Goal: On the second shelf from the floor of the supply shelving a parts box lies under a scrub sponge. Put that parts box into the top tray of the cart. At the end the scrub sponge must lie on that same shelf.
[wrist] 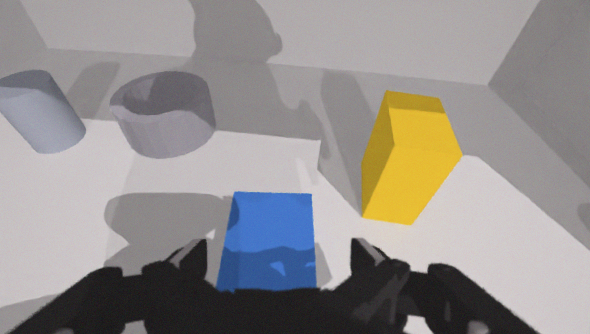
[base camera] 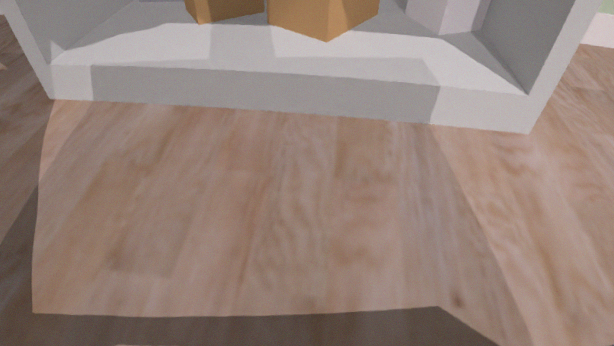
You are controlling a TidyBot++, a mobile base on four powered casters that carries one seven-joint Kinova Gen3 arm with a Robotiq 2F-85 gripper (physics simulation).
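Places are measured from the arm's base along level axes (x back, y right, z up), in millimetres.
Pixels of known places: gripper, fingertip midpoint: (wrist: 279, 254).
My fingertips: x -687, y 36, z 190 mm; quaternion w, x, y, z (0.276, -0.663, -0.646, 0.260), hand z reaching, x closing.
Note:
Ahead of a thing's pixels: the offset from my fingertips to its top centre. "spot": to the spot under its first point. Level surfaces: height alone.
In the wrist view a plain blue block {dx -11, dy -7, dz -13 mm} (wrist: 272, 225) lies on the white shelf board {dz -53 mm} (wrist: 480, 215), low in the middle, with no other thing on top of it. A taller yellow block {dx -85, dy +106, dz +37 mm} (wrist: 415, 155) stands apart to its right and further back. The frames do not show for certain which of these is the parts box or the scrub sponge. My gripper (wrist: 279, 254) is open and empty, its fingertips to the left and right of the blue block in the view. The block's near end is hidden behind the gripper. The cart does not show.
A grey ring-shaped bowl {dx -184, dy -123, dz -5 mm} (wrist: 167, 135) and a blue-grey cylinder {dx -170, dy -251, dz +17 mm} (wrist: 47, 117) stand at the back left. The shelf's side wall (wrist: 555, 100) rises at the right. In the base view, the shelving's bottom board {spot: dx +90, dy -86, dz -550 mm} (base camera: 260, 92) carries two orange boxes {spot: dx -142, dy -169, dz -491 mm} (base camera: 225, 10) {spot: dx -29, dy +22, dz -467 mm} (base camera: 320, 17) and a pale box {spot: dx -75, dy +297, dz -465 mm} (base camera: 455, 12).

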